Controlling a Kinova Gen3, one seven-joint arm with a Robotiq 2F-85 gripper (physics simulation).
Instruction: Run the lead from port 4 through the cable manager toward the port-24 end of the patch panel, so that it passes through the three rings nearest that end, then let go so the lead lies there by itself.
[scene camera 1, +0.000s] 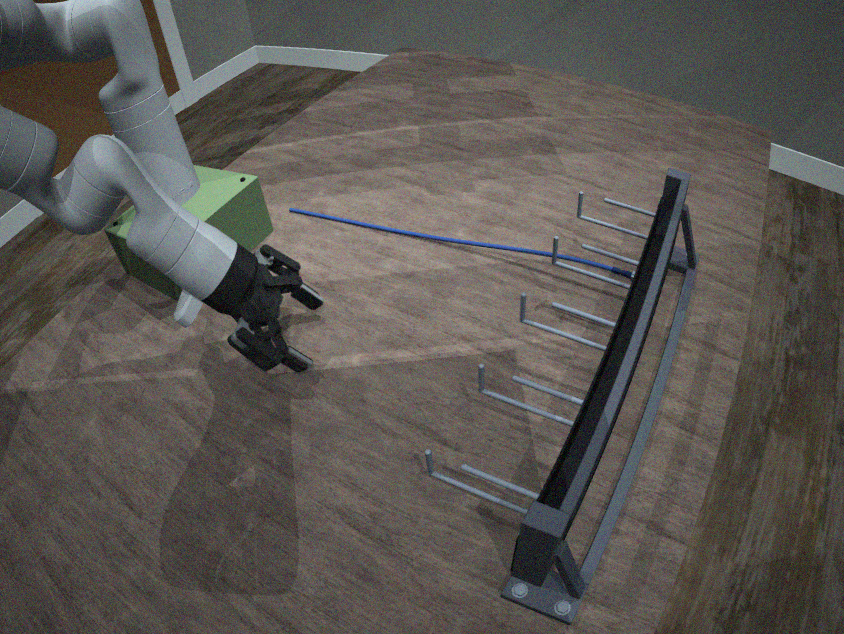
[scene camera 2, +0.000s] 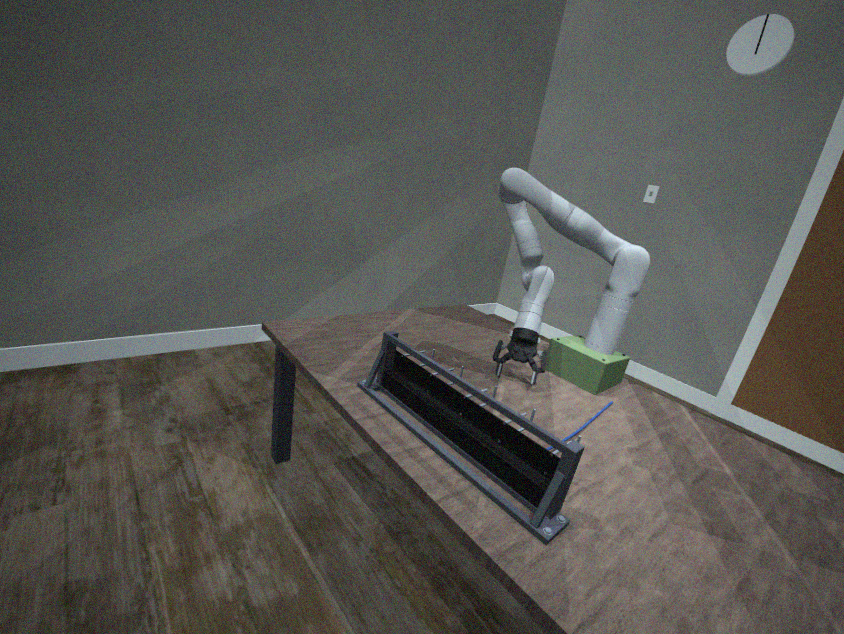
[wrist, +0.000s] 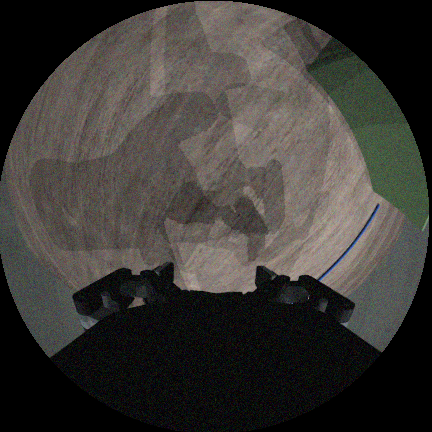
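Note:
The blue lead runs nearly straight from the patch panel toward the green base. Its plug end is at the panel by the second ring from the far end in scene camera 1; it crosses that ring's upright post, in front or behind I cannot tell. The three rings toward the near end stand apart from the lead. My gripper is open and empty above the table, to the near side of the lead's loose end and away from the panel.
The green base block stands beside the arm, near the lead's loose end. Another ring stands at the panel's far end. The ring posts stick up from the table side facing the arm. The panel stands near a table edge.

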